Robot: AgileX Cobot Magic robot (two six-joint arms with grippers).
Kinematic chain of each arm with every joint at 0, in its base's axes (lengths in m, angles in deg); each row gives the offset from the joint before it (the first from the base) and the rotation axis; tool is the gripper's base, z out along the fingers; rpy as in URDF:
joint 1: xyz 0 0 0.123 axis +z
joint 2: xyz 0 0 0 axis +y
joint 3: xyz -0.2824 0 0.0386 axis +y
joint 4: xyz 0.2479 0 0.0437 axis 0.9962 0 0.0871
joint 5: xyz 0 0 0 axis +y
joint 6: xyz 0.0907 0 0.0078 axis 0.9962 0 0.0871
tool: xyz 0 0 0 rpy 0 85 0
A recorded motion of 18 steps. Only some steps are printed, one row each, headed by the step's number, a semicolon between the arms.
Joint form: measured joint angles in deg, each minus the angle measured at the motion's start. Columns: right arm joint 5, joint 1, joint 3, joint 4, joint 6, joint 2; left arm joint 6, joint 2, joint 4, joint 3, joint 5, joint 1.
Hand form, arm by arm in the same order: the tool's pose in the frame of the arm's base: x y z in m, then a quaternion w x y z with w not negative. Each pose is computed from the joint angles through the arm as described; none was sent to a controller.
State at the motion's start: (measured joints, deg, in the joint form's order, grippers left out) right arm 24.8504 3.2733 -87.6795 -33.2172 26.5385 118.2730; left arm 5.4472 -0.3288 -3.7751 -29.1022 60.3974 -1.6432
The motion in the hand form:
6: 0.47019 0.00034 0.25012 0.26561 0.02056 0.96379 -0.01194; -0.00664 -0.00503 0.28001 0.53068 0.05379 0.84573 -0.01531
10: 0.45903 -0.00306 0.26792 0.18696 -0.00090 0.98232 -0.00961; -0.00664 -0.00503 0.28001 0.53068 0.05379 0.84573 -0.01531
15: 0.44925 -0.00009 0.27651 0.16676 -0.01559 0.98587 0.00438; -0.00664 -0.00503 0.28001 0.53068 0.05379 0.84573 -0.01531
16: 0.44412 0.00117 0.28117 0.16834 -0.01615 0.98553 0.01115; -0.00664 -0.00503 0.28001 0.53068 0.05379 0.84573 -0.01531
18: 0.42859 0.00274 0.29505 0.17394 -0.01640 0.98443 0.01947; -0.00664 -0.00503 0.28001 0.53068 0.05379 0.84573 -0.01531
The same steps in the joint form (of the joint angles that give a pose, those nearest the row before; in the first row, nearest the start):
6: 24.58 -2.81 -17.06 30.34 -22.36 1.30; 0.00 0.00 0.00 0.00 0.00 0.00
10: 39.48 -3.46 -23.06 32.11 -26.54 1.57; 0.00 0.00 0.00 0.00 0.00 0.00
15: 43.06 -3.46 -22.73 34.14 -28.74 0.04; 0.00 0.00 0.00 0.00 0.00 0.00
16: 43.06 -3.46 -21.57 34.98 -28.98 -1.29; 0.00 0.00 0.00 0.00 0.00 0.00
18: 43.11 -3.46 -18.34 36.01 -29.22 -5.19; 0.00 0.00 0.00 0.00 0.00 0.00

